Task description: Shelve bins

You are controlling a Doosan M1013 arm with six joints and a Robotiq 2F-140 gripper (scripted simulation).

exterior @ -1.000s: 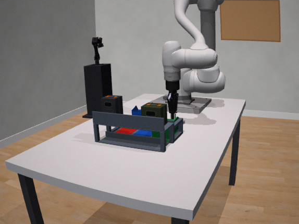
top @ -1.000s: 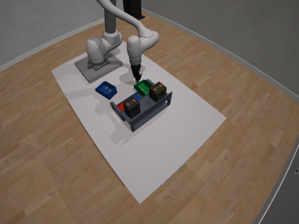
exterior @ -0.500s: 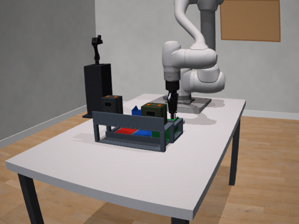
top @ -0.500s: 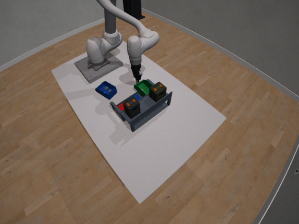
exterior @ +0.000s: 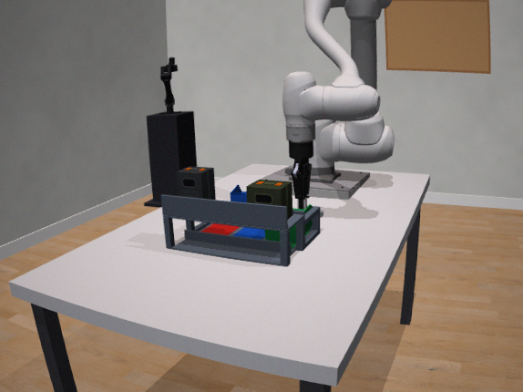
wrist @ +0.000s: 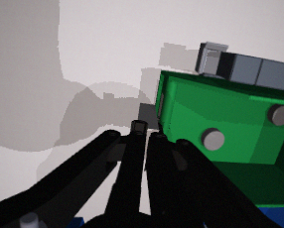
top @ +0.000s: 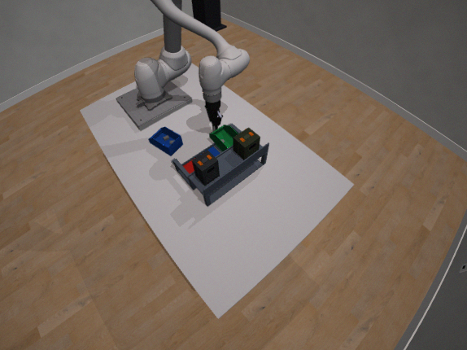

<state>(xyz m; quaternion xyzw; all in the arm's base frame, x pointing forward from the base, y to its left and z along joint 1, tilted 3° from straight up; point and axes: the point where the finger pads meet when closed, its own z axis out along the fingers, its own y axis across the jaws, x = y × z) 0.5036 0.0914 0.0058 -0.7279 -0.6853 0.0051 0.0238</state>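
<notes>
Now: hand 100 mm short of the green bin and 10 mm to the left of it. Also, from my hand: blue bin: 150 mm behind, 240 mm to the right, 20 mm below; red mark: 140 mm ahead, 230 mm to the right, 50 mm below; blue mark: 140 mm ahead, 120 mm to the right, 50 mm below.
</notes>
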